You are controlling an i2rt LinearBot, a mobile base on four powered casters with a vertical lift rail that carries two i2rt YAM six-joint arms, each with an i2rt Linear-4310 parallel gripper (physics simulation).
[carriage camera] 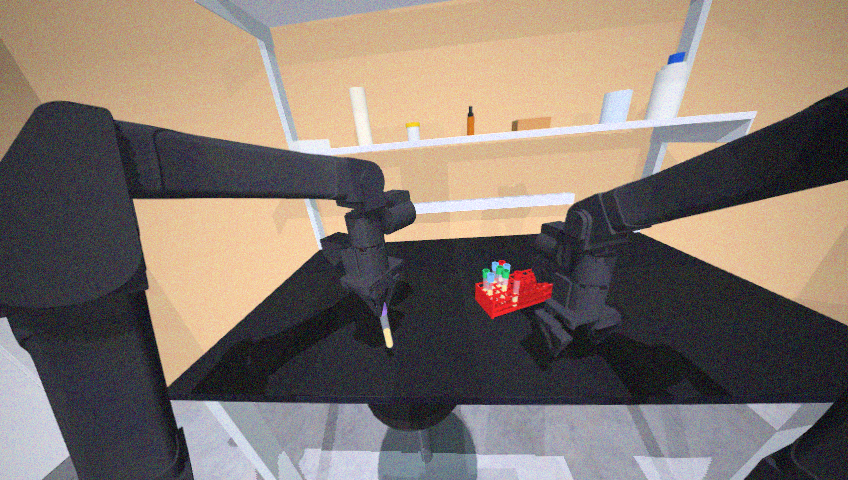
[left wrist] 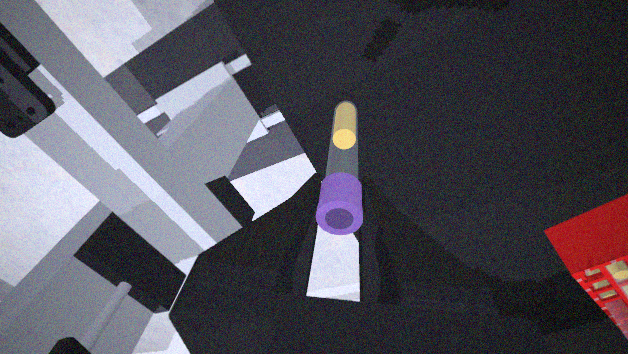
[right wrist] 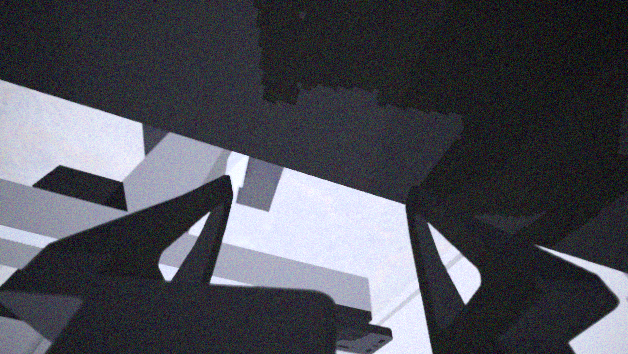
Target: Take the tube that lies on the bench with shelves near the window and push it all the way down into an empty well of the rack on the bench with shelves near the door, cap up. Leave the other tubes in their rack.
Note:
I see my left gripper (carriage camera: pixel 381 312), my right gripper (carriage camera: pixel 572 348) and a red rack (carriage camera: pixel 530 293).
My left gripper also shows in the left wrist view (left wrist: pixel 341 185). My right gripper shows as well in the right wrist view (right wrist: pixel 319 190). The right wrist view misses the red rack: it is out of frame.

